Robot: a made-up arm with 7 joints. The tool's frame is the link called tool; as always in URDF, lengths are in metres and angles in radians. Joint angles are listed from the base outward.
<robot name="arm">
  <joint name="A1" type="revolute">
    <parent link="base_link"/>
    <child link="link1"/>
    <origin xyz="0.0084 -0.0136 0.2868"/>
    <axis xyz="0 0 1"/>
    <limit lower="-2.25" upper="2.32"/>
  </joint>
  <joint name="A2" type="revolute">
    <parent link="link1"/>
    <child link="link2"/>
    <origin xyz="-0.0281 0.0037 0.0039"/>
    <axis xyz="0 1 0"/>
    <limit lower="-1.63" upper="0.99"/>
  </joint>
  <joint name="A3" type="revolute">
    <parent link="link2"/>
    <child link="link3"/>
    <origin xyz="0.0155 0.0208 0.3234"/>
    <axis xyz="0 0 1"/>
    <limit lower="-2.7" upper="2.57"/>
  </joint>
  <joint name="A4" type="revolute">
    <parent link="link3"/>
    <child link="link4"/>
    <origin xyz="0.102 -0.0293 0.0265"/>
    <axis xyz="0 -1 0"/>
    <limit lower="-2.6" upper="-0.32"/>
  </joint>
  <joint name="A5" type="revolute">
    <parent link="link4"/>
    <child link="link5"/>
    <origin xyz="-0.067 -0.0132 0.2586"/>
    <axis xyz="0 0 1"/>
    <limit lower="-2.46" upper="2"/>
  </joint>
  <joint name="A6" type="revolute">
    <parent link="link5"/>
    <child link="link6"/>
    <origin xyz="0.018 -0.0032 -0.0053"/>
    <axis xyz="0 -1 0"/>
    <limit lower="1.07" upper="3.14"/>
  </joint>
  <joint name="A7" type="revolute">
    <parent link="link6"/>
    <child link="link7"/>
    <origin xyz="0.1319 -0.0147 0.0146"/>
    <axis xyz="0 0 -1"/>
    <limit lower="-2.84" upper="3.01"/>
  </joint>
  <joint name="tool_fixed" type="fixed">
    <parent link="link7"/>
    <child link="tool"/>
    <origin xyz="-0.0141 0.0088 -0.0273" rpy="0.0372 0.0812 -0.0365"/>
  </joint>
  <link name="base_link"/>
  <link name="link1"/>
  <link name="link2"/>
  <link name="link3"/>
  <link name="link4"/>
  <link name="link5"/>
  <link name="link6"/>
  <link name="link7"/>
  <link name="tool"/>
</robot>
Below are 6 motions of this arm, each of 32 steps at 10 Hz.
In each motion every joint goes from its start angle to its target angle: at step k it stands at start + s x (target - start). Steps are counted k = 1, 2, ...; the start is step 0. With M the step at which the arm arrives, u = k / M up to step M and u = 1 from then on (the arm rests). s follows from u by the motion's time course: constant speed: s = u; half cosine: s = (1 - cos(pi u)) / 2; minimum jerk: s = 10 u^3 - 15 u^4 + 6 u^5.
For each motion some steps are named. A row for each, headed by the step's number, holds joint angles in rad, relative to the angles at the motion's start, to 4 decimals.
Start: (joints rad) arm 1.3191 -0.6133 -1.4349 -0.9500 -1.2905 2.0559 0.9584
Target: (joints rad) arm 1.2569 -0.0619 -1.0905 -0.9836 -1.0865 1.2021 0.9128
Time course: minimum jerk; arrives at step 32
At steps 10, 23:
10: -0.0112 0.0993 0.0620 -0.0060 0.0367 -0.1537 -0.0082
23: -0.0535 0.4747 0.2965 -0.0289 0.1756 -0.7350 -0.0393

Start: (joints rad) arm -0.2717 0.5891 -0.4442 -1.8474 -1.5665 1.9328 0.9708
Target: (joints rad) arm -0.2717 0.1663 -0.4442 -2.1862 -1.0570 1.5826 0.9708
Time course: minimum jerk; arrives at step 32
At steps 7, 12, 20, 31, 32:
7: 0.0000 -0.0310 0.0000 -0.0248 0.0374 -0.0257 0.0000
12: 0.0000 -0.1164 0.0000 -0.0932 0.1402 -0.0964 0.0000
20: 0.0000 -0.3064 0.0000 -0.2456 0.3693 -0.2538 0.0000
31: 0.0000 -0.4227 0.0000 -0.3387 0.5094 -0.3501 0.0000
32: 0.0000 -0.4228 0.0000 -0.3388 0.5095 -0.3502 0.0000

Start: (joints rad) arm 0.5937 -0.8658 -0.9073 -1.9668 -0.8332 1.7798 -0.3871
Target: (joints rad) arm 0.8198 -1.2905 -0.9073 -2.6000 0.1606 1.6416 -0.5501
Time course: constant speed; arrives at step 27
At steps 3, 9, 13, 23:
3: 0.0251 -0.0472 0.0000 -0.0704 0.1104 -0.0154 -0.0181
9: 0.0754 -0.1416 0.0000 -0.2111 0.3313 -0.0461 -0.0543
13: 0.1089 -0.2045 0.0000 -0.3049 0.4785 -0.0665 -0.0785
23: 0.1926 -0.3618 0.0000 -0.5394 0.8466 -0.1177 -0.1389

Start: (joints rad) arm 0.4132 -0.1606 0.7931 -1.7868 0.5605 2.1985 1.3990
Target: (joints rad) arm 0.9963 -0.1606 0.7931 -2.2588 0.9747 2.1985 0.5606
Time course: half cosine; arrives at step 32
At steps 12, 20, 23, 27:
12: 0.1800 0.0000 0.0000 -0.1457 0.1278 0.0000 -0.2588
20: 0.4031 0.0000 0.0000 -0.3263 0.2864 0.0000 -0.5796
23: 0.4765 0.0000 0.0000 -0.3857 0.3385 0.0000 -0.6851
27: 0.5487 0.0000 0.0000 -0.4441 0.3897 0.0000 -0.7889

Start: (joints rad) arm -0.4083 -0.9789 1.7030 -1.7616 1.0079 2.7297 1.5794
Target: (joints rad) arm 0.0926 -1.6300 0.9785 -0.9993 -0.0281 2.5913 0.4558
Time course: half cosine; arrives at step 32
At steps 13, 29, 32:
13: 0.1777 -0.2310 -0.2571 0.2705 -0.3676 -0.0491 -0.3987
29: 0.4901 -0.6371 -0.7089 0.7459 -1.0137 -0.1354 -1.0994
32: 0.5009 -0.6511 -0.7245 0.7623 -1.0360 -0.1384 -1.1236

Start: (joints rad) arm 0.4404 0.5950 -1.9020 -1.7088 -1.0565 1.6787 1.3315
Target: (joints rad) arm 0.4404 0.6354 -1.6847 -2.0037 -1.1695 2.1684 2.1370
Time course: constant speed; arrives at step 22
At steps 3, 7, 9, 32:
3: 0.0000 0.0055 0.0296 -0.0402 -0.0154 0.0668 0.1098
7: 0.0000 0.0129 0.0691 -0.0938 -0.0360 0.1558 0.2563
9: 0.0000 0.0165 0.0889 -0.1206 -0.0462 0.2003 0.3295
32: 0.0000 0.0404 0.2173 -0.2949 -0.1130 0.4897 0.8055

